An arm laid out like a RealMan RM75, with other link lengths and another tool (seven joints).
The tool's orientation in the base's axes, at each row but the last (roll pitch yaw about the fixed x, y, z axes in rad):
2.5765 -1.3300 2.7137
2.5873 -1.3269 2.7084
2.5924 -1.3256 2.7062
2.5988 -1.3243 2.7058
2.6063 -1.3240 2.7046
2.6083 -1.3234 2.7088
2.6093 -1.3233 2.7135
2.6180 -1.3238 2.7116
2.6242 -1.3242 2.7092
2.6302 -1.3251 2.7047
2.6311 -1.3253 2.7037
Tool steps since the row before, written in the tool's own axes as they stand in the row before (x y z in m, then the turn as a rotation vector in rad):
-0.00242 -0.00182 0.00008 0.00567 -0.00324 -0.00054
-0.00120 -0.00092 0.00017 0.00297 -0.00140 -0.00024
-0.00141 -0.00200 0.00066 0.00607 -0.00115 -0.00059
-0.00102 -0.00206 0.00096 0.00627 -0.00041 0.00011
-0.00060 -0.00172 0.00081 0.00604 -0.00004 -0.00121
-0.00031 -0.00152 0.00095 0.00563 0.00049 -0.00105
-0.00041 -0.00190 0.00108 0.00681 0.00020 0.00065
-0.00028 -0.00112 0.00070 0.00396 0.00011 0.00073
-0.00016 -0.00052 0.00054 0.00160 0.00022 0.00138
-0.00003 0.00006 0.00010 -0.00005 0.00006 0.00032
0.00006 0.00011 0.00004 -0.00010 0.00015 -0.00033
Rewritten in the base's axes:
-0.00102 -0.00118 -0.00260 -0.00362 -0.00168 0.00520
-0.00058 -0.00049 -0.00132 -0.00167 -0.00068 0.00275
-0.00168 -0.00072 -0.00176 -0.00196 -0.00051 0.00586
-0.00197 -0.00048 -0.00145 -0.00178 0.00050 0.00601
-0.00170 -0.00038 -0.00097 -0.00072 -0.00038 0.00611
-0.00168 -0.00013 -0.00069 -0.00028 0.00001 0.00574
-0.00203 -0.00027 -0.00086 -0.00171 0.00133 0.00649
-0.00122 -0.00012 -0.00056 -0.00120 0.00106 0.00370
-0.00068 0.00011 -0.00033 -0.00095 0.00140 0.00129
0.00000 0.00011 -0.00004 -0.00012 0.00029 -0.00011
0.00005 0.00010 0.00006 0.00033 -0.00019 -0.00001

